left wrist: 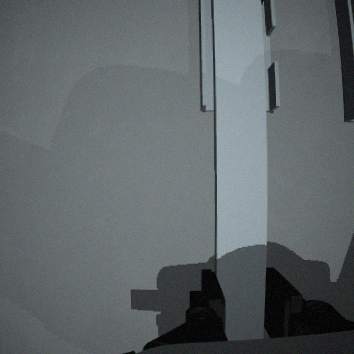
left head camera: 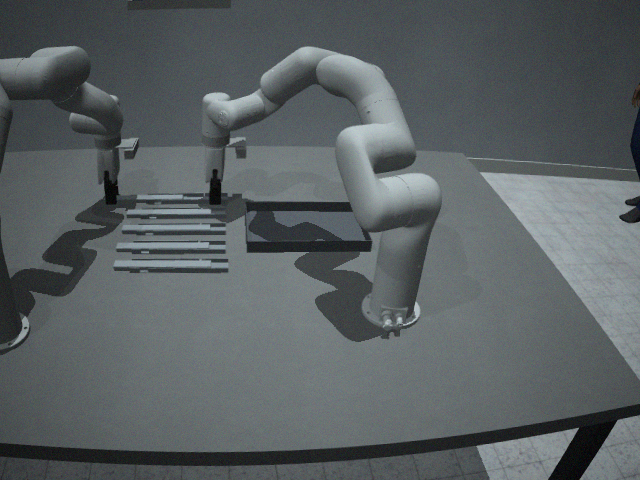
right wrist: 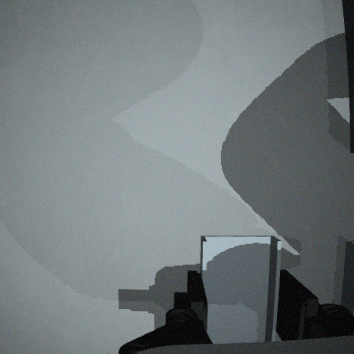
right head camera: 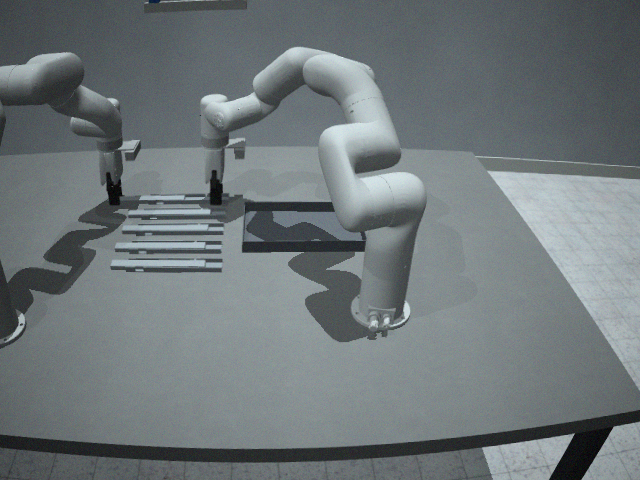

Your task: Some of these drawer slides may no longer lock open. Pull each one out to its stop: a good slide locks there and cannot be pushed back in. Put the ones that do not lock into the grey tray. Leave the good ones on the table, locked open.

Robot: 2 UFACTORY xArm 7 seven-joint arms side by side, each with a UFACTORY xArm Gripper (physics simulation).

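Frame: origin at the left arm's base, x ahead, y left, z up, level; centimetres.
Seen in the pictures: left gripper, between the fingertips: (left wrist: 236, 293) (left head camera: 112, 201) (right head camera: 116, 202); right gripper, between the fingertips: (left head camera: 215, 200) (right wrist: 234, 295) (right head camera: 216, 200); left arm's base, origin of its link: (left head camera: 2, 332) (right head camera: 0, 329); right arm's base, origin of its link: (left head camera: 390, 310) (right head camera: 380, 311).
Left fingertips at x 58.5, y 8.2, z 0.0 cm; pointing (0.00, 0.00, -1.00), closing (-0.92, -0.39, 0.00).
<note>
Offsets run from my left fingertips to a thing's top centre. "pt": to the spot under its first point. Level surfaces: height alone.
Several metal drawer slides lie parallel in a column. The farthest slide (left head camera: 160, 197) (right head camera: 165, 198) (left wrist: 241, 175) (right wrist: 235, 285) is drawn out; its light inner bar runs well past the outer rail's end in the left wrist view. My left gripper (left head camera: 110, 198) (right head camera: 114, 200) (left wrist: 236, 293) is shut on that bar's left end. My right gripper (left head camera: 215, 198) (right head camera: 216, 198) (right wrist: 234, 295) is shut on the same slide near its right end. The nearer slides, such as the nearest one {pt dx -23.4, dy -30.3, dz +1.1 cm} (left head camera: 165, 264) (right head camera: 160, 264), lie untouched. The grey tray {dx +5.3, dy -55.2, dz +3.0 cm} (left head camera: 310, 245) (right head camera: 305, 246) stands to their right, and no slide shows in it.
The second slide {dx -1.0, dy -19.2, dz +1.1 cm} (left head camera: 170, 212) (right head camera: 170, 212) lies close in front of the held one. The right arm's base (left head camera: 395, 279) (right head camera: 382, 279) stands in front of the tray and to its right. That arm's elbow hides the tray's right back corner. Arm shadows fall across the table {dz +0.0 cm} (left head camera: 258, 382).
</note>
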